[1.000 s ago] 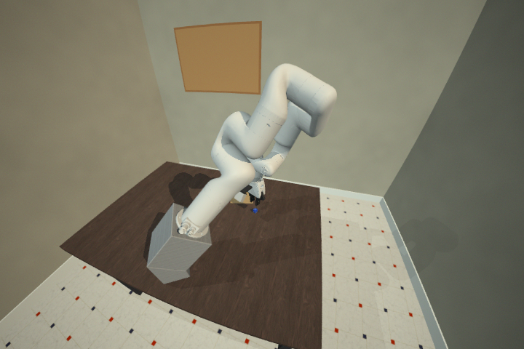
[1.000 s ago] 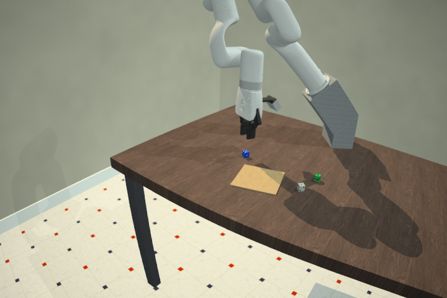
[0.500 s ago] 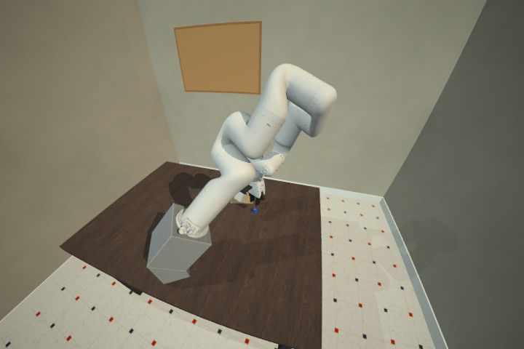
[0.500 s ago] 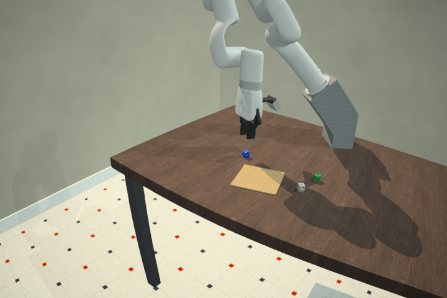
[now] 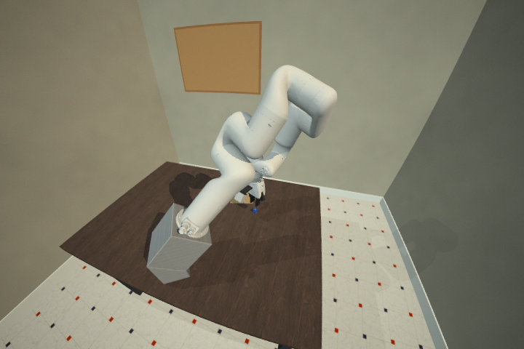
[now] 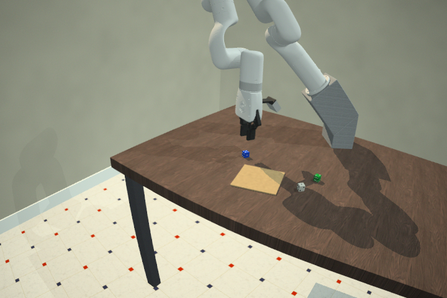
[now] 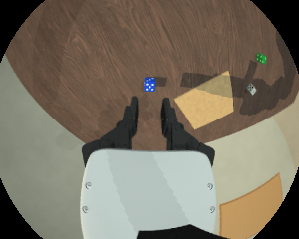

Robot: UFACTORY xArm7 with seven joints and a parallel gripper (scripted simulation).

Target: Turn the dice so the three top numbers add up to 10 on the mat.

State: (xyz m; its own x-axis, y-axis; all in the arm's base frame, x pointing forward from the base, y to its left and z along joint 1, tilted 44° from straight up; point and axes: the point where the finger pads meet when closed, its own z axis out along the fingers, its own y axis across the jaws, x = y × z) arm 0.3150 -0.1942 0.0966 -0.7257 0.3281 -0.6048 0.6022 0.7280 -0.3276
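The blue die lies 80 mm below my hand. Round my hand: green die 270 mm to the left, 80 mm below, 60 mm ahead; then tan mat 130 mm ahead, 90 mm to the left, 90 mm below; then white die 230 mm to the left, 140 mm ahead, 80 mm below.
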